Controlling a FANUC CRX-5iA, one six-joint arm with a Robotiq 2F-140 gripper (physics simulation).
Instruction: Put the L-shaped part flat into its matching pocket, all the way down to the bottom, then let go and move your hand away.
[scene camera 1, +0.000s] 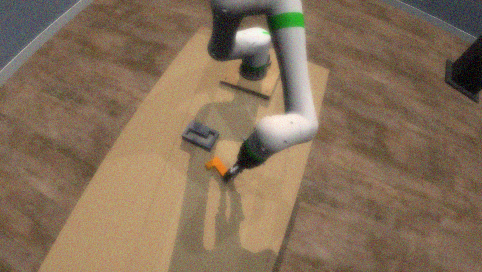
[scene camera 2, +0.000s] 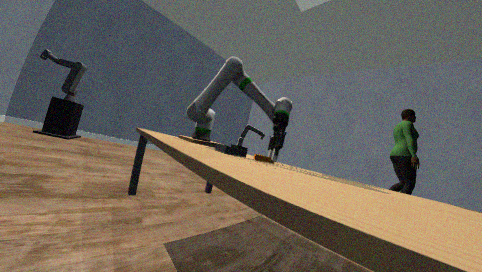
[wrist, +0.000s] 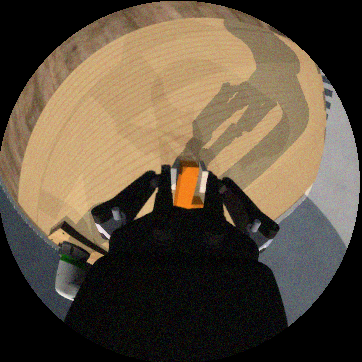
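Pixels of known places: gripper, fingertip midpoint: (scene camera 1: 227, 179) (scene camera 2: 271, 161) (wrist: 188, 166); arm's base, origin of the base link: (scene camera 1: 253, 70) (scene camera 2: 201, 139) (wrist: 75, 248).
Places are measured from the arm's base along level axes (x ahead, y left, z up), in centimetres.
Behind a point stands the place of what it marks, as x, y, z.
The orange L-shaped part (scene camera 1: 218, 165) @(54.0, 15.6, 0.0) (scene camera 2: 263, 158) @(55.2, 15.8, -1.4) (wrist: 186, 189) @(54.6, 18.2, 0.0) lies flat, at or very near table height; whether it touches the table I cannot tell. My gripper (scene camera 1: 228, 175) @(56.1, 21.6, -2.3) (scene camera 2: 273, 154) @(56.1, 21.6, -2.3) (wrist: 188, 166) @(56.1, 21.6, -2.3) points down and is shut on one arm of the part, with a pale pad on either side in the wrist view. The other arm of the part sticks out from the fingers, towards the pocket block in scene camera 1. The dark grey pocket block (scene camera 1: 197, 143) @(50.8, 2.5, 0.0) (scene camera 2: 236, 151) @(51.0, 1.1, -1.0) stands apart from the part, with a recess in its top; it does not show in the wrist view.
The wooden table (scene camera 1: 125, 200) @(88.1, -7.5, -3.1) (scene camera 2: 310, 195) @(99.2, -17.6, -3.0) carries everything. My arm's base (scene camera 1: 254, 70) @(5.4, 2.9, 6.5) (scene camera 2: 202, 131) @(5.7, -2.5, 6.3) stands at its far end, beyond the pocket block. Another robot on a black pedestal (scene camera 2: 62, 117) and a person in green (scene camera 2: 405, 140) are beyond the table.
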